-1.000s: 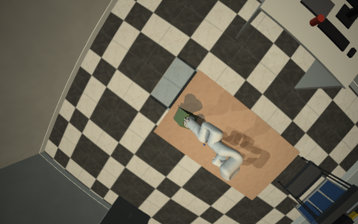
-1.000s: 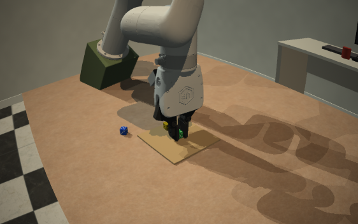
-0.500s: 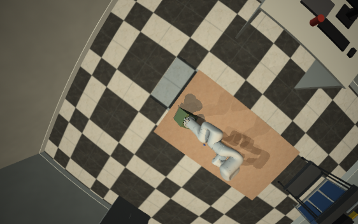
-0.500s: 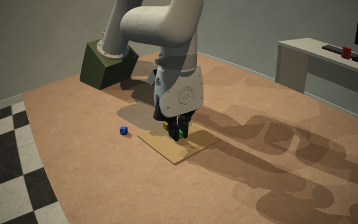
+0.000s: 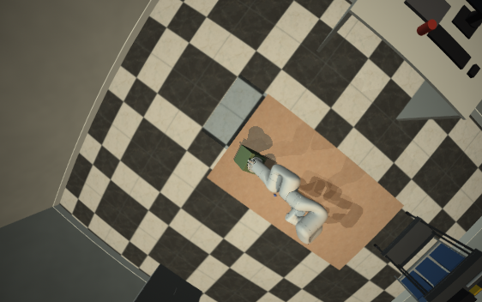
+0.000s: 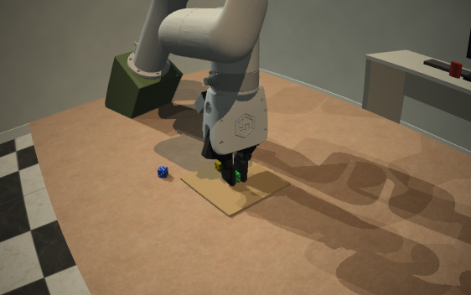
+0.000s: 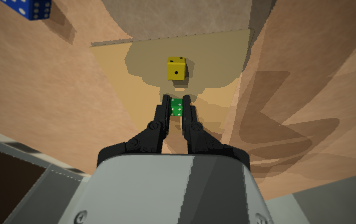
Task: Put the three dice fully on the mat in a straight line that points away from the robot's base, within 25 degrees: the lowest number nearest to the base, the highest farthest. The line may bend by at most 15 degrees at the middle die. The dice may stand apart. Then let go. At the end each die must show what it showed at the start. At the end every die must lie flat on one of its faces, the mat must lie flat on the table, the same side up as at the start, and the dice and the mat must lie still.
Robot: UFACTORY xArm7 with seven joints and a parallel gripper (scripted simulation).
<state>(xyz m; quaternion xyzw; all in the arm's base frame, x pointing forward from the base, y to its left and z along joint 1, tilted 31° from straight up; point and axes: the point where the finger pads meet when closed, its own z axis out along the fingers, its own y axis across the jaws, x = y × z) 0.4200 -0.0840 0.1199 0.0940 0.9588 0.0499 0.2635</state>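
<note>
Now: the green die 10 mm below my hand. From my hand the other things lie so: tan mat (20 mm below); then blue die (110 mm behind, 80 mm to the right, 20 mm below); then yellow die (50 mm behind, 10 mm to the left, 10 mm below).
</note>
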